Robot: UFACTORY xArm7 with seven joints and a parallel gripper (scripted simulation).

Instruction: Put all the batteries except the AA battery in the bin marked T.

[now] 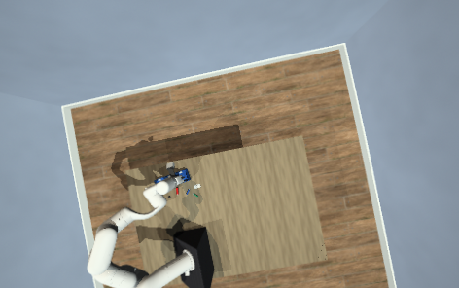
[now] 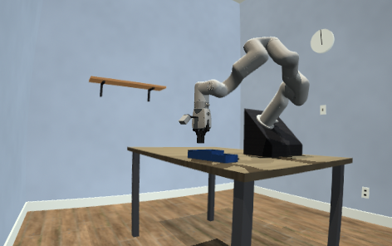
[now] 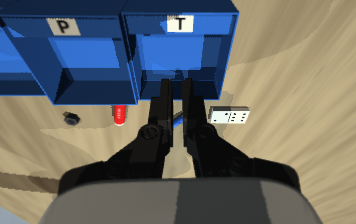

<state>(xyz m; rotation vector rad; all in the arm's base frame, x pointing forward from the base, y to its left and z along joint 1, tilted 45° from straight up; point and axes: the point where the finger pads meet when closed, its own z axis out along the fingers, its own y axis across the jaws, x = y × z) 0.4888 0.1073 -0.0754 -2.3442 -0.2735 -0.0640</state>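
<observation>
Right now the blue bin is 8 cm to the left of my hand, 7 cm below it and 1 cm behind it. From my hand the other things lie so: red battery 10 cm behind, 9 cm below, 6 cm to the left; small blue battery 11 cm behind, 9 cm below, 2 cm to the right; white domino 9 cm to the right, 9 cm below, 9 cm behind.
</observation>
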